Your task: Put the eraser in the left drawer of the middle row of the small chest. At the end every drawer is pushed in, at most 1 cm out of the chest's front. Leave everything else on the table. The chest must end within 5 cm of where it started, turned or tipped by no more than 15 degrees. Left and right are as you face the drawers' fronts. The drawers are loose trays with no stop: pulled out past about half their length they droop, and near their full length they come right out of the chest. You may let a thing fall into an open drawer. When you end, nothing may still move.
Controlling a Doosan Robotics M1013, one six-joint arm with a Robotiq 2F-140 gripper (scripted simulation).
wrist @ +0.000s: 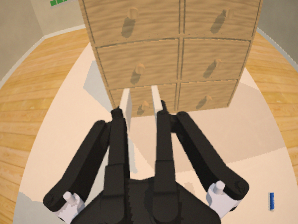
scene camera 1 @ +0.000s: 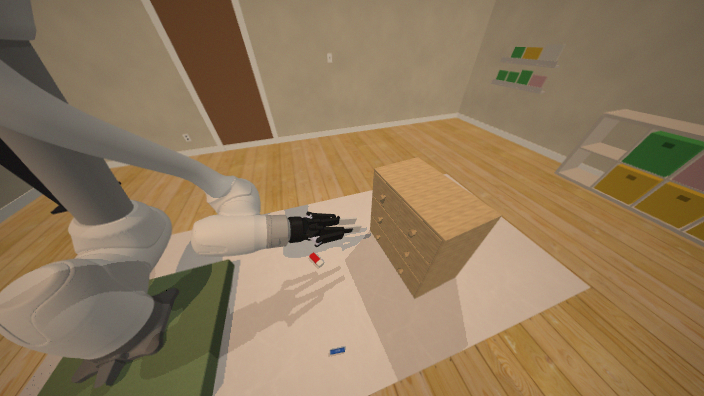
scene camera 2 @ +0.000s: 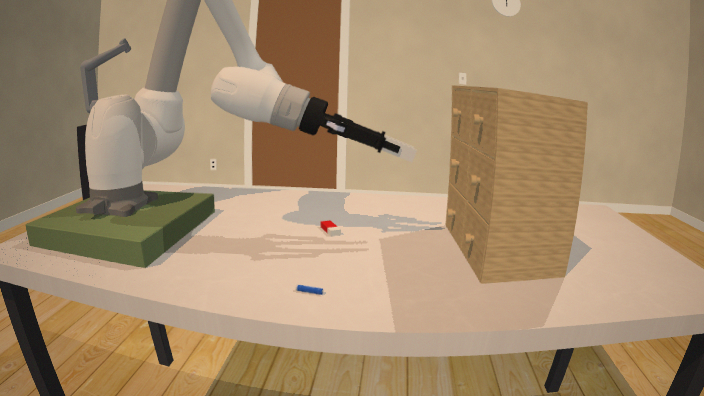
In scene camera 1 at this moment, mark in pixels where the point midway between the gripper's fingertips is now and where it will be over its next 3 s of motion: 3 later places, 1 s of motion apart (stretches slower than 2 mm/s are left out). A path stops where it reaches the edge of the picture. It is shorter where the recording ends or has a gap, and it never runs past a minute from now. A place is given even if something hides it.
My gripper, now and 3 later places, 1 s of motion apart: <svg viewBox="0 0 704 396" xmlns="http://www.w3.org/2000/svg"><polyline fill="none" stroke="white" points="357,224 371,222 372,222 380,219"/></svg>
